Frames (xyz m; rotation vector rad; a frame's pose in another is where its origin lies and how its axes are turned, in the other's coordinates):
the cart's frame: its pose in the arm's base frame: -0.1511 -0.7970 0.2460 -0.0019 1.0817 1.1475
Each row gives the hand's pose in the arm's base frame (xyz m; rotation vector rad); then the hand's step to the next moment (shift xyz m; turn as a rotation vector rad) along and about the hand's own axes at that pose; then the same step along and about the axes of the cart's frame.
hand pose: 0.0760 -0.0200 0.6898 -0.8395 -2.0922 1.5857
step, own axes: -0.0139 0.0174 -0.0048 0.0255 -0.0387 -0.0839
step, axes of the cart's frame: 0.0080 -0.0211 0.0030 0.0101 0.0453 0.0838
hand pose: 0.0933 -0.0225 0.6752 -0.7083 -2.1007 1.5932
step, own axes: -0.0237 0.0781 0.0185 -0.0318 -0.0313 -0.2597
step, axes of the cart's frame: 0.0469 -0.0598 -0.0351 0.0552 0.0007 0.2577
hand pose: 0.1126 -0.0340 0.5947 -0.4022 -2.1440 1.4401
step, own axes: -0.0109 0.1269 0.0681 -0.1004 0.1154 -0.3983
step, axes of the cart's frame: 0.0903 -0.0481 -0.1019 0.2238 -0.0893 0.3521
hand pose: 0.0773 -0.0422 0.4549 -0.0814 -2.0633 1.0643
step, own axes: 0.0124 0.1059 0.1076 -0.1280 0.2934 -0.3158
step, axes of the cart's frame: 0.0730 0.0302 -0.1292 0.3777 -0.0882 0.2275
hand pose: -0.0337 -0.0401 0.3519 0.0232 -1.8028 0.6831
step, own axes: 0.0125 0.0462 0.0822 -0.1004 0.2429 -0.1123
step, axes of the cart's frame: 0.0204 0.0572 -0.0732 0.2802 -0.0192 0.0530
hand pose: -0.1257 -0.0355 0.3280 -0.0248 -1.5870 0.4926
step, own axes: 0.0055 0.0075 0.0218 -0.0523 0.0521 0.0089
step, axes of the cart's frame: -0.0003 0.0195 -0.0135 0.0662 -0.0067 -0.0333
